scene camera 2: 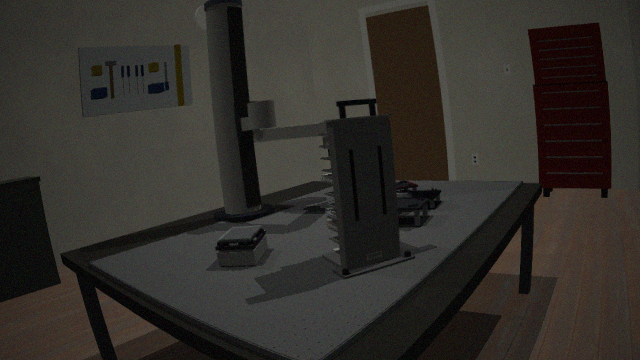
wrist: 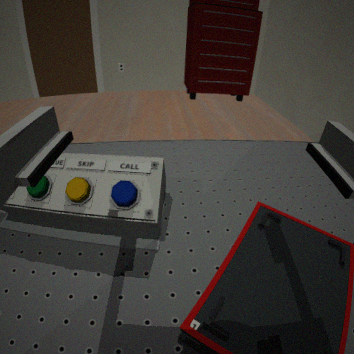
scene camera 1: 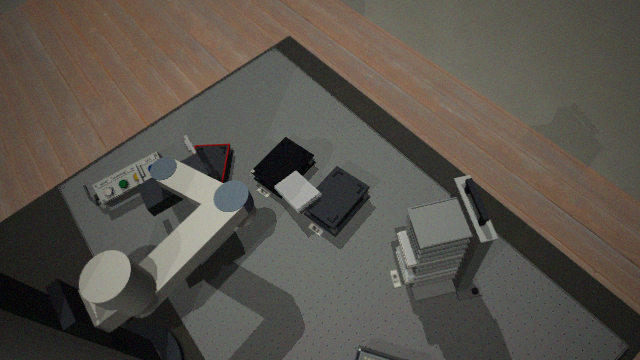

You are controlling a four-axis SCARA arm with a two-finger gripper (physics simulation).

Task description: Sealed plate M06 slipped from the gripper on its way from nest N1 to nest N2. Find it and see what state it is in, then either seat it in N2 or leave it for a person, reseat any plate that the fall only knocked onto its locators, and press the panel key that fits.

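Frame: origin at the arm's base, x back, y right, z up, level; millimetres.
Seen in the pictures: gripper, between the fingertips: [wrist: 193,123] [scene camera 1: 160,151]; arm's base, origin of its link: [scene camera 2: 244,214].
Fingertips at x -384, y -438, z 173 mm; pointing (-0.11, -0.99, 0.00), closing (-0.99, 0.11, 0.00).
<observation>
Offsets run from my fingertips to a thing's top centre. "*": to the spot under its first point.
The white plate M06 @[dx -241, dy +327, dz -80 mm] [scene camera 1: 298,191] lies across the gap between the black nest N2 @[dx -269, dy +206, dz -107 mm] [scene camera 1: 284,157] and the dark grey nest N1 @[dx -311, dy +414, dz -94 mm] [scene camera 1: 342,197] in scene camera 1; its label and lid are too small to read there. My gripper [scene camera 1: 165,156] [wrist: 193,123] is open and empty, above the key panel @[dx +123, dy -86, dz -76 mm] [scene camera 1: 102,198] [wrist: 102,206] and beside the red-edged nest. In the wrist view the left finger partly covers the green key @[dx +151, dy -68, dz -85 mm] [wrist: 38,188]; the yellow SKIP key @[dx +102, dy -61, dz -85 mm] [wrist: 78,190] and the blue CALL key @[dx +53, dy -53, dz -85 mm] [wrist: 124,194] show to its right.
The red-edged nest @[dx -90, dy +44, dz -114 mm] [scene camera 1: 215,156] [wrist: 300,265] stands right of the panel, bearing no plate on its visible top. A tall rack [scene camera 1: 487,232] [scene camera 2: 365,200] with several plates stands at the right in scene camera 1. A low block-shaped device @[* dx -143, dy +901, dz -132 mm] [scene camera 2: 242,256] stands left of it in scene camera 2.
</observation>
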